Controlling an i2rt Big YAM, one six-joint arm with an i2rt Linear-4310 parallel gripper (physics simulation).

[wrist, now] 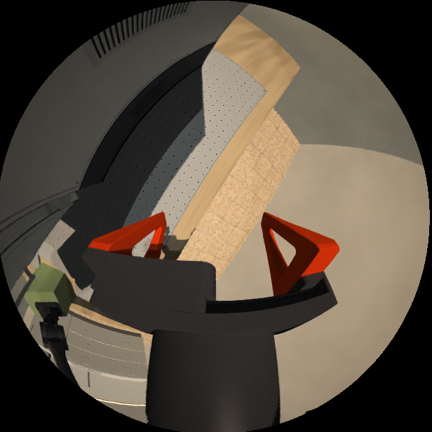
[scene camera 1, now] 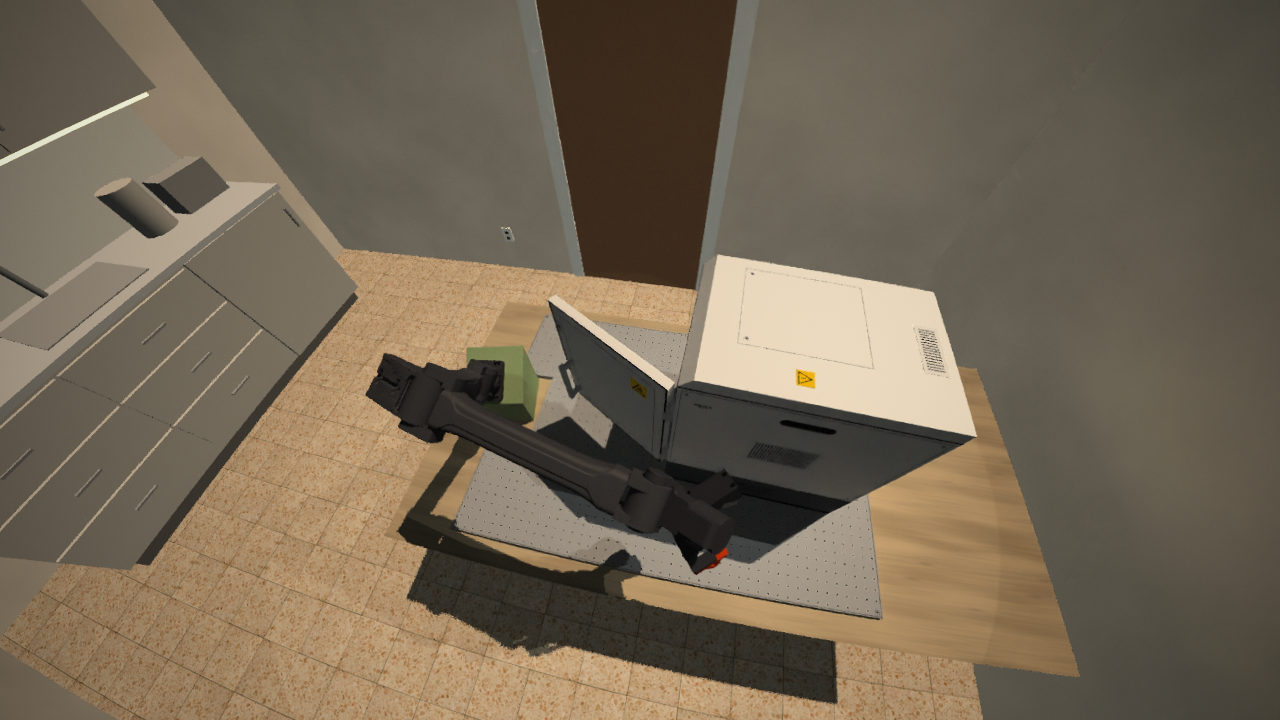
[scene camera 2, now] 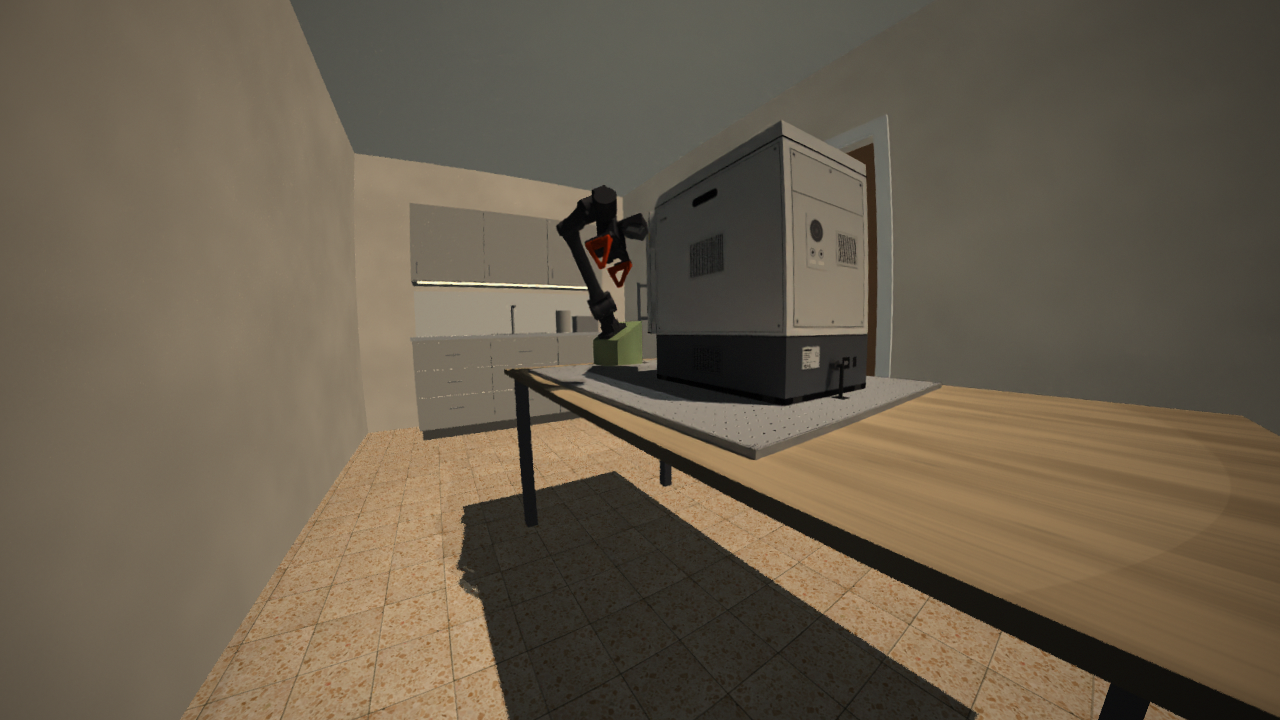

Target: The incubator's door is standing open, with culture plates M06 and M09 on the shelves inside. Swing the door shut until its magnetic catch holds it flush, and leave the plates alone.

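Places are measured from the arm's base along level axes (x ahead, y left, z up), in centimetres.
Pixels of known places: gripper, fingertip midpoint: (scene camera 2: 611, 278); arm's base, origin of the base link: (scene camera 1: 489, 380) (scene camera 2: 613, 332).
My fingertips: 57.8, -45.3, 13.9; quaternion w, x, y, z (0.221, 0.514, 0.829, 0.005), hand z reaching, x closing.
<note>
Ahead of a thing's pixels: the offset from my fingertips to its top centre, as dx, dy, dz. "spot": to the spot under its first point. Level surfaces: height alone.
The white incubator (scene camera 1: 801, 317) (scene camera 2: 733, 277) (wrist: 45, 110) stands on a perforated board. Its door @(spot: -18.8, +31.2, +13.3) (scene camera 1: 608, 371) stands wide open, angled away from the front, hinged at the corner nearest scene camera 1. The door's bar handle @(spot: -30.4, +37.6, +0.5) (scene camera 1: 569, 377) (scene camera 2: 641, 301) is on the outer face, near the free edge. My gripper (scene camera 1: 713, 558) (scene camera 2: 609, 261) (wrist: 213, 217) is open and empty, its red fingers wide apart. It hangs in the air beside the incubator's vented side wall, on the hinge side, apart from door and handle. Plates M06 and M09 and the shelves are hidden.
The arm's green base block (scene camera 1: 523, 385) (scene camera 2: 619, 345) (wrist: 49, 291) stands in front of the incubator. The arm reaches past the door on its outer-face side. The perforated board @(dz -28.1) (scene camera 1: 832, 582) (scene camera 2: 716, 425) (wrist: 235, 90) lies on a wooden table @(dz -29.4) (scene camera 1: 984, 573) (scene camera 2: 1074, 483).
</note>
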